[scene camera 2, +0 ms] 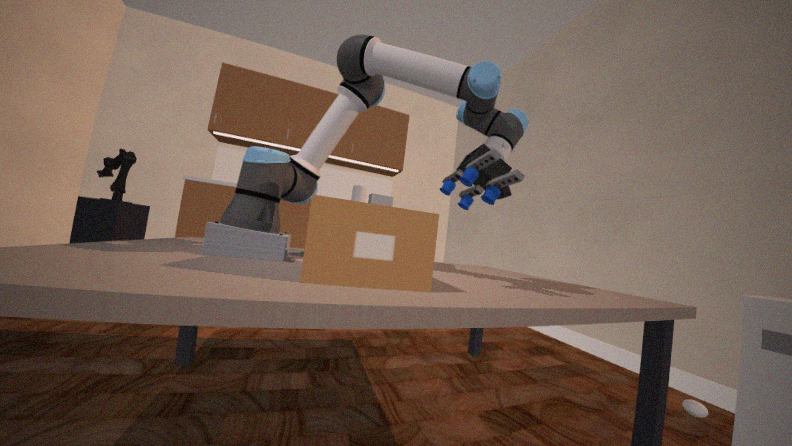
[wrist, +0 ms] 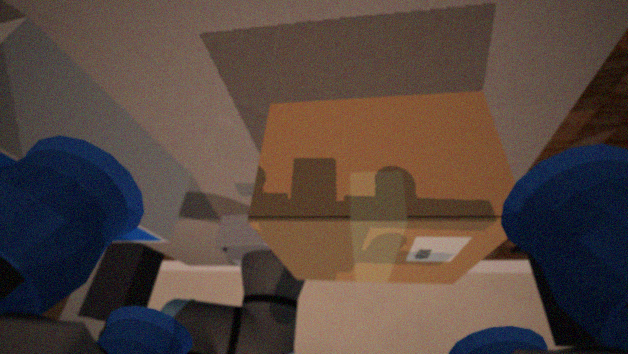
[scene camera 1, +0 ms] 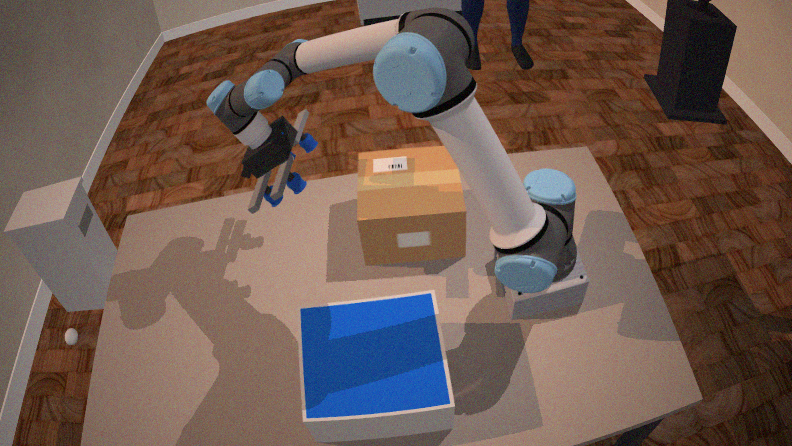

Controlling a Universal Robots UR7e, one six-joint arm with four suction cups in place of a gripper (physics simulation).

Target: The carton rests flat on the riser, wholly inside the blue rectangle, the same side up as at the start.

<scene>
A brown cardboard carton shows in scene camera 2 (348, 243), in the wrist view and in scene camera 1. A riser with blue rectangle shows in the wrist view (54, 96) and in scene camera 1 (379, 364); in scene camera 2 it is hidden by the brown cardboard carton. One and the same spot on the brown cardboard carton: (scene camera 1: 410, 207) is (wrist: 298, 258).
</scene>
